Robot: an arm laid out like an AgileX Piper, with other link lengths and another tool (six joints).
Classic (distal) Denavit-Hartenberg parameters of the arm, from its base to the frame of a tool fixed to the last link. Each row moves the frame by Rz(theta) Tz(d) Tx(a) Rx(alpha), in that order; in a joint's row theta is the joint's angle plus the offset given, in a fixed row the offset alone. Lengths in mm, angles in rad.
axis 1: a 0, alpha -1.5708, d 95.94, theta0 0
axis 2: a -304.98, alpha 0, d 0, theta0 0.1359
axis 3: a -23.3, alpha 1.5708, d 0, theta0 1.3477
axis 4: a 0, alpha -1.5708, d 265.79, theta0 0
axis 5: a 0, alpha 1.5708, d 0, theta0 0
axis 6: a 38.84, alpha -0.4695, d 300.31, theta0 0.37
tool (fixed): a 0, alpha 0, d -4.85, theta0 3.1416
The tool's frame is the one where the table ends.
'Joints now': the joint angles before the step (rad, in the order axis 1, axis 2, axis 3, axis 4, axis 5, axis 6). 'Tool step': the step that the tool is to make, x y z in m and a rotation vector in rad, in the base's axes. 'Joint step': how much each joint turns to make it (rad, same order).
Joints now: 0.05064, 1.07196, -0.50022, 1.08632, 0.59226, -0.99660
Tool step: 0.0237, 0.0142, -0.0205, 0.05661, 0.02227, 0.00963
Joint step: -0.00021, 0.17680, -0.00006, 0.28843, -0.01535, -0.29334
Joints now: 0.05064, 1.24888, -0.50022, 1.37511, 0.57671, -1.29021
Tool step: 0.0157, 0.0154, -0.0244, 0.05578, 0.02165, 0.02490
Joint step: 0.00022, 0.17620, 0.00014, 0.26098, 0.04688, -0.28544
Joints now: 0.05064, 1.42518, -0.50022, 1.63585, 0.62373, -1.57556
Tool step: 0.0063, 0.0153, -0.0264, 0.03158, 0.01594, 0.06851
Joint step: -0.00002, 0.17092, -0.02276, 0.12399, 0.08435, -0.20107
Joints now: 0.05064, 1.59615, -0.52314, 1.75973, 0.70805, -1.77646
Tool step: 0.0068, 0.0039, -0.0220, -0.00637, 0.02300, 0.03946
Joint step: -0.00013, 0.11363, -0.04588, 0.00966, 0.02456, -0.06135
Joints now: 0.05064, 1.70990, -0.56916, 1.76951, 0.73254, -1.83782
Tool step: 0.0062, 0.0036, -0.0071, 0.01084, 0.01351, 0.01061
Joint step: -0.00012, 0.05393, -0.03264, 0.00183, 0.01662, -0.00764
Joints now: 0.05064, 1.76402, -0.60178, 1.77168, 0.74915, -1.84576
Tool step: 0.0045, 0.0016, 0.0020, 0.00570, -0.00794, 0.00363
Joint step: -0.00002, 0.00849, -0.01451, 0.00027, 0.00670, -0.00129
